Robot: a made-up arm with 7 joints.
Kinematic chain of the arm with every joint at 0, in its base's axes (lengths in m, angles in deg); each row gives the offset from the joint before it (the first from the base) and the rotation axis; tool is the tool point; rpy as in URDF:
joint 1: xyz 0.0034 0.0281 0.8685 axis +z
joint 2: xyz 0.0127 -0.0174 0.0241 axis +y
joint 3: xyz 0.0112 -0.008 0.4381 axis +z
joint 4: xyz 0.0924 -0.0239 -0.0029 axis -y
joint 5: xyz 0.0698 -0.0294 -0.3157 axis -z
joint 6: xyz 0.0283 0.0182 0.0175 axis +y
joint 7: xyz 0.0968 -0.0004 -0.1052 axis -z
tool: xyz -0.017 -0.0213 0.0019 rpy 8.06 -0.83 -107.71
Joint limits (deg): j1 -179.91..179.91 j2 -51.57..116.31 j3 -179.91..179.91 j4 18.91..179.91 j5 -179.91..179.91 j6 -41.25..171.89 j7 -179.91..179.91
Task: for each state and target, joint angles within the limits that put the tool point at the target. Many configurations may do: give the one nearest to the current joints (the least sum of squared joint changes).
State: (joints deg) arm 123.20 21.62 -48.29 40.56 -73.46 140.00 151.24
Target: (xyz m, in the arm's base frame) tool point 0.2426 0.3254 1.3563
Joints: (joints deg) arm 120.80 -12.14 -33.74 83.61 -88.44 149.30 149.78
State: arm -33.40 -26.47 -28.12 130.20 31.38 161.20 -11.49
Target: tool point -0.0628 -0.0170 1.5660
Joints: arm -35.47 -26.70 -11.29 139.88 38.46 150.84 -11.78
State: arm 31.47 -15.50 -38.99 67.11 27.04 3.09 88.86
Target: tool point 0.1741 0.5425 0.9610
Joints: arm 77.11 15.92 2.37 39.44 19.42 14.29 89.28
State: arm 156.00 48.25 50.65 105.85 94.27 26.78 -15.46
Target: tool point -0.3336 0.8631 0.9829
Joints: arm 112.55 64.89 28.25 148.10 77.80 26.73 -33.21
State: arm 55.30 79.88 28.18 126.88 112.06 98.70 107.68
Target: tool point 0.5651 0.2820 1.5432
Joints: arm 26.24 30.18 16.45 152.61 118.11 66.16 124.60
